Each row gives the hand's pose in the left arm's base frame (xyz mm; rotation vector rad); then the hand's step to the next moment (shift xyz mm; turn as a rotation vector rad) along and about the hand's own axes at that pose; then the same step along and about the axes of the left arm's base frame.
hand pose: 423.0 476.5 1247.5 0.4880 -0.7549 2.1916
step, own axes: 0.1 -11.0 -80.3 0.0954 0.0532 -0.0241
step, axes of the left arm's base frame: -0.1 58.2 -56.4 -0.1042 0.0377 0.0150
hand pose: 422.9 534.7 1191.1 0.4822 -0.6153 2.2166
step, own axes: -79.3 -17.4 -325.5 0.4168 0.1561 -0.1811
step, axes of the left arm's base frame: 16.7 148.6 -300.3 -0.4081 0.2525 0.0251
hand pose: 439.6 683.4 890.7 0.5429 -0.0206 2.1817
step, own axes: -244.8 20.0 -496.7 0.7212 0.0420 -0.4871
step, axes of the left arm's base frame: -70.8 -96.1 -541.1 -0.5978 0.6150 -0.1535
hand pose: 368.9 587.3 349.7 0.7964 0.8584 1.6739
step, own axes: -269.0 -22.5 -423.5 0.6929 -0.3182 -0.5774
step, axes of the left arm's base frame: -281.4 -321.0 -264.5 -0.4899 0.6450 -0.5086
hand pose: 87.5 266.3 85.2 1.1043 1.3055 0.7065
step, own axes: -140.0 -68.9 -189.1 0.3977 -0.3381 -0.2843
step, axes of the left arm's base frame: -220.0 -107.9 8.0 -0.2620 0.3035 -0.4388
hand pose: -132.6 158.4 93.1 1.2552 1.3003 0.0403
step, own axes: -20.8 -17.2 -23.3 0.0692 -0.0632 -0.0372
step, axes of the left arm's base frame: -34.5 -5.0 7.7 -0.0394 0.0430 -0.0823
